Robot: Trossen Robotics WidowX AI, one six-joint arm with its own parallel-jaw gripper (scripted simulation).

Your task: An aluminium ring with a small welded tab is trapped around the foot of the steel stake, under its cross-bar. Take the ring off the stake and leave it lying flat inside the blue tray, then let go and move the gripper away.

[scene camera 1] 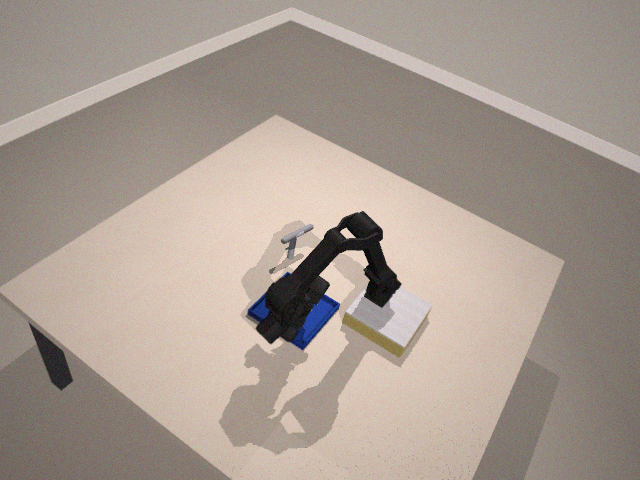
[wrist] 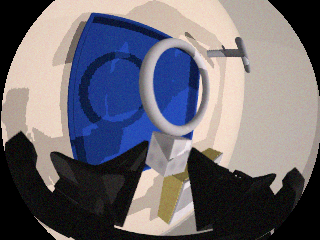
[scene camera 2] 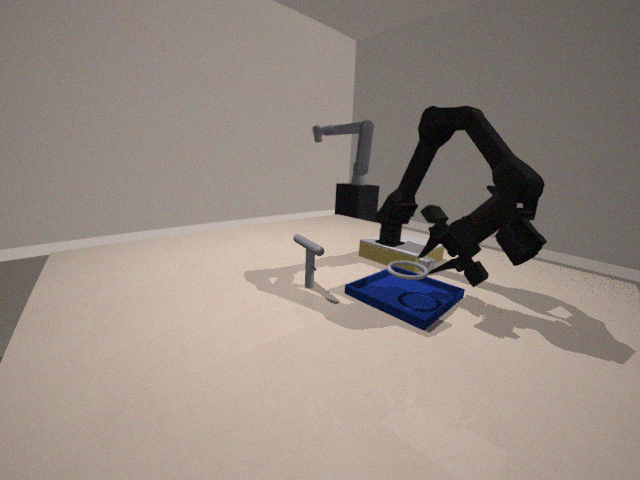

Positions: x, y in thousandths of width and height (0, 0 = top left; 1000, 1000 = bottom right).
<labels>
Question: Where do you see a blue tray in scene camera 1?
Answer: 502, 653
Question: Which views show my gripper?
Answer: Scene camera 1, the wrist view and scene camera 2: all of them.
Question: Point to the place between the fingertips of my gripper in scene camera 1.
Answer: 479, 639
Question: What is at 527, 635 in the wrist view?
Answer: An aluminium ring.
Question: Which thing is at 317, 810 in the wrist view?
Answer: My gripper.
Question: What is my gripper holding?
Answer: An aluminium ring.
</labels>
